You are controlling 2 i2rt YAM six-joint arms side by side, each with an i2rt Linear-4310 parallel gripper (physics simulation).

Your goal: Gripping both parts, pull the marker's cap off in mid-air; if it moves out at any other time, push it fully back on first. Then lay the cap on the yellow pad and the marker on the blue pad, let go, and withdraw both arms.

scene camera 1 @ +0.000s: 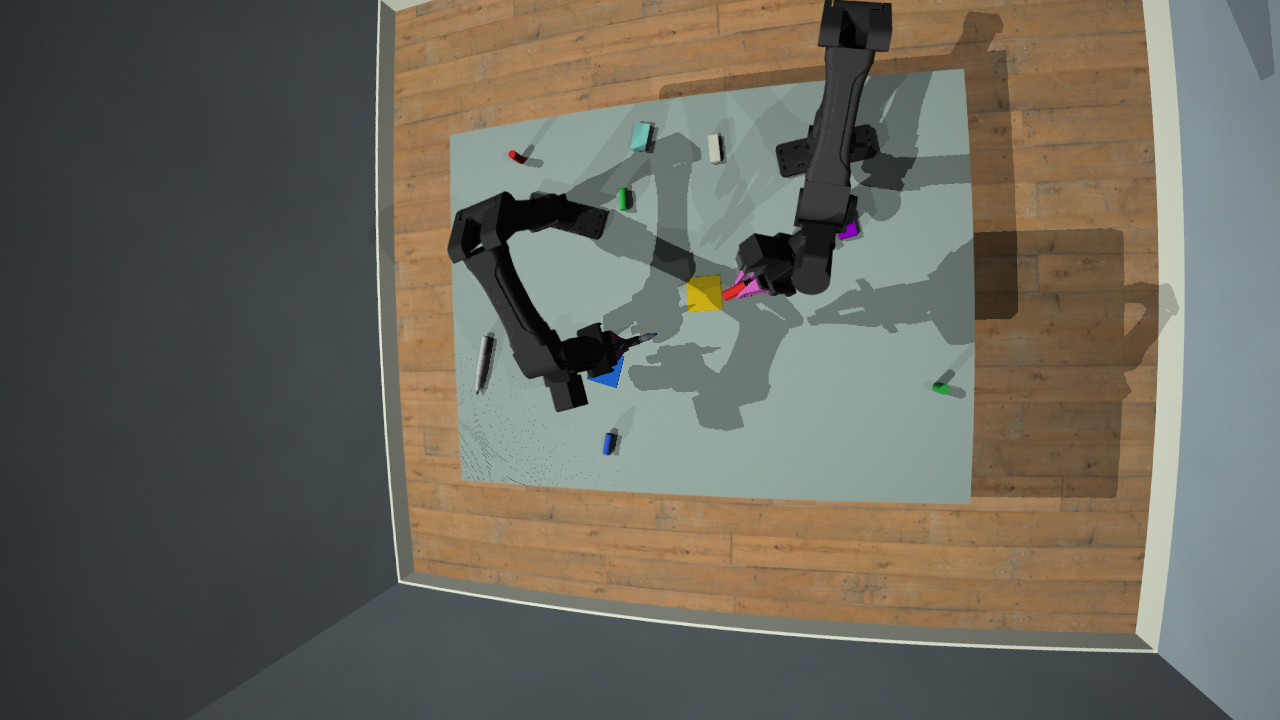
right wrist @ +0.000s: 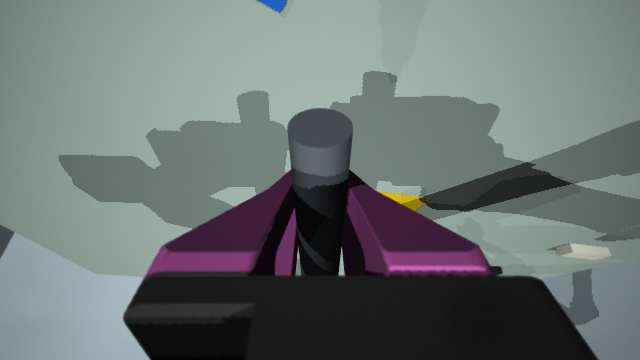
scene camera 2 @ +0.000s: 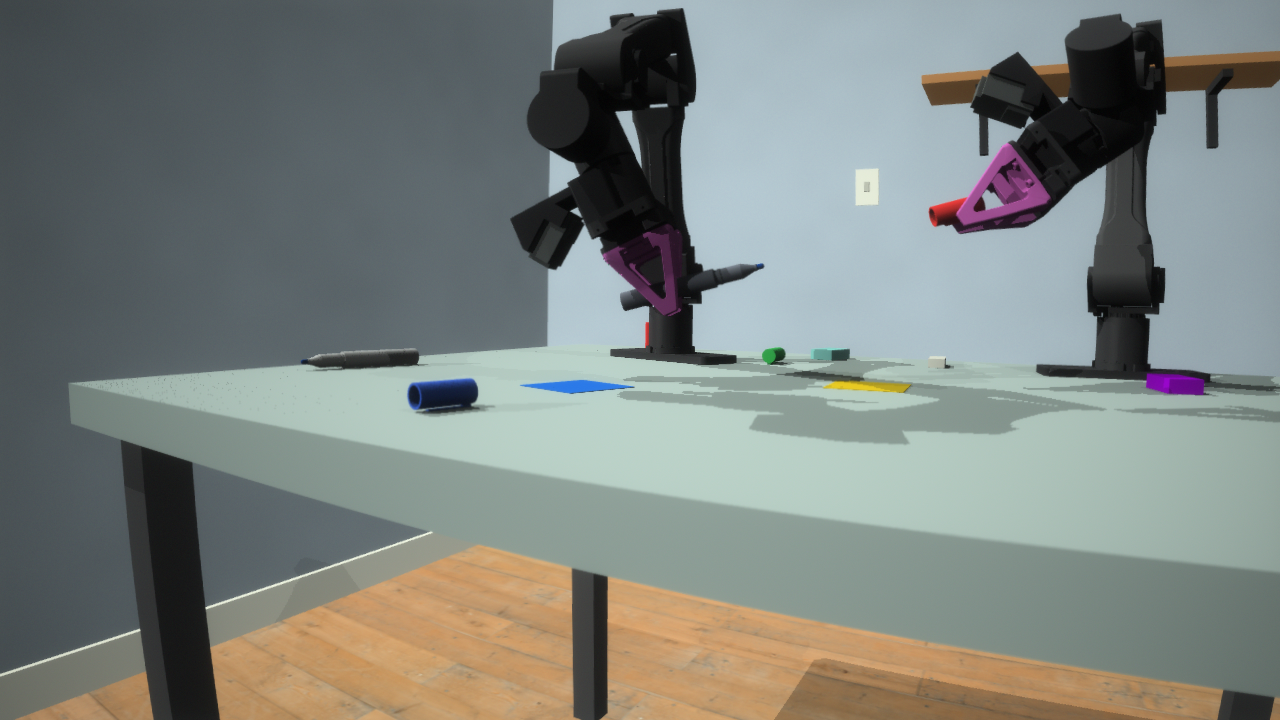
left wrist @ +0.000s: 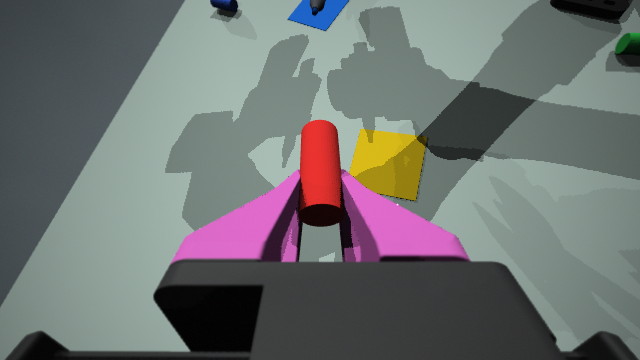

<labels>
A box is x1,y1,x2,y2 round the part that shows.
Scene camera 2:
my left gripper: [952,121,1105,233]
my right gripper: [586,154,681,315]
purple block: [1146,374,1203,394]
dark grey marker: [620,263,763,310]
</labels>
